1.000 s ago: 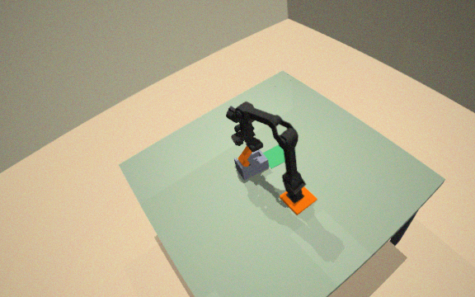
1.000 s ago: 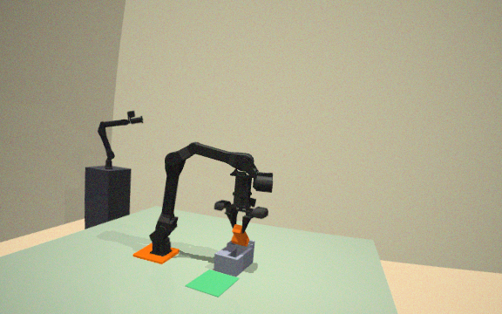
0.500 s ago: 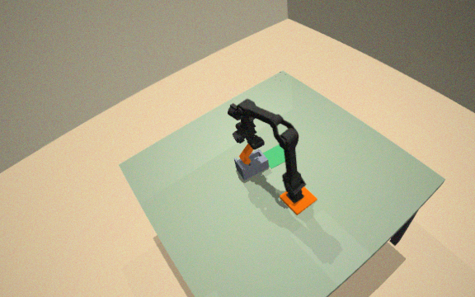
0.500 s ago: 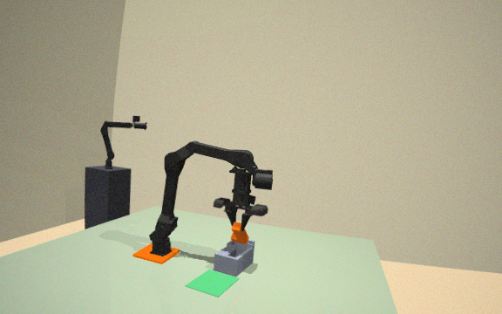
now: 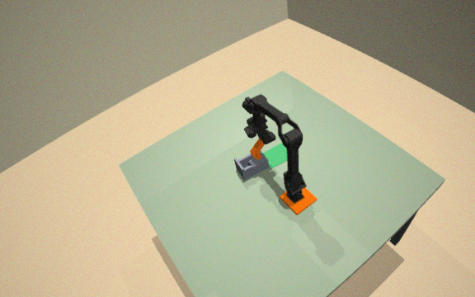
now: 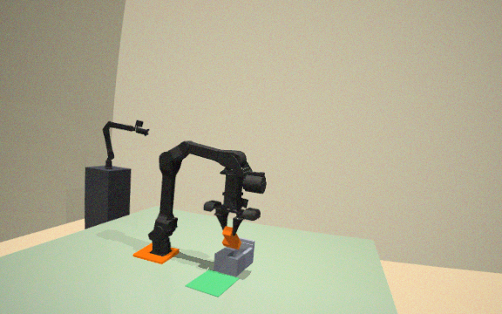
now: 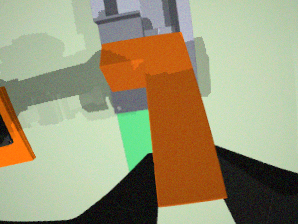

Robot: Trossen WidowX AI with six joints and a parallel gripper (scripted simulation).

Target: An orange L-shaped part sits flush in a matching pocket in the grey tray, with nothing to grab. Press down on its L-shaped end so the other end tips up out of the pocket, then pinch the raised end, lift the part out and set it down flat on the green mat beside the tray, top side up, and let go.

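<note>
Right now my gripper tip is 2 cm past the green mat, 7 cm to the left of it and 16 cm above it. From my gripper tip the other things lie so: orange L-shaped part 1 cm behind, 4 cm to the left, 3 cm below.
</note>
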